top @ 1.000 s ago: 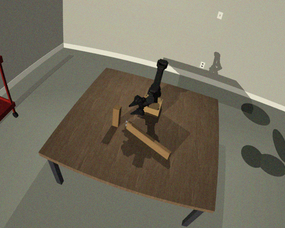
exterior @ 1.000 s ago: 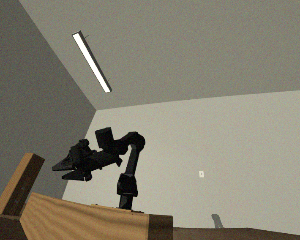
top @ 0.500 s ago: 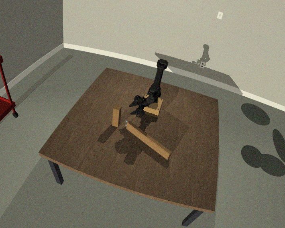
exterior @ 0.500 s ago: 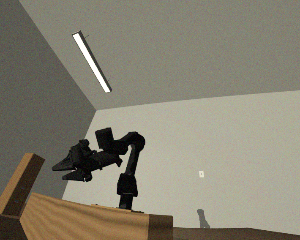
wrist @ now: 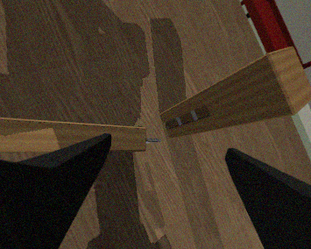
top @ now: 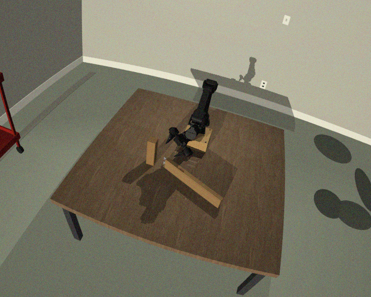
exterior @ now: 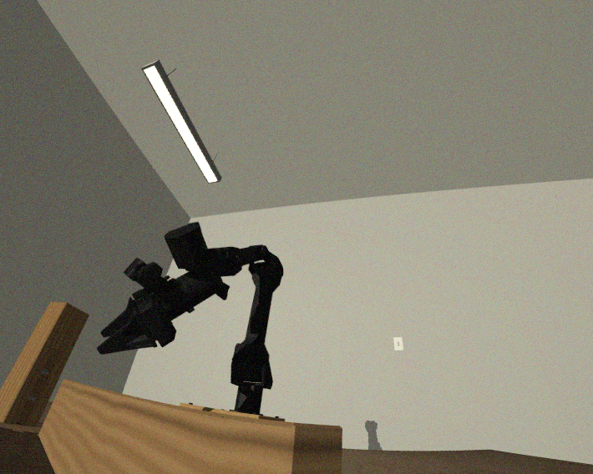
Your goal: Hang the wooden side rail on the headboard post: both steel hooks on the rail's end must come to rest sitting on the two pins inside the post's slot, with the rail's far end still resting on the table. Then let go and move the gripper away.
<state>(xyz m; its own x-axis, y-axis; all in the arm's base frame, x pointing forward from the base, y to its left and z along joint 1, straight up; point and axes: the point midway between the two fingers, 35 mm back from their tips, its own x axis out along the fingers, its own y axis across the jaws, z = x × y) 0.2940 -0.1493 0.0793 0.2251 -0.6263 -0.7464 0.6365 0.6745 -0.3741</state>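
The headboard post lies 10 cm to the right of my gripper tip, 4 cm below it and 1 cm behind it.
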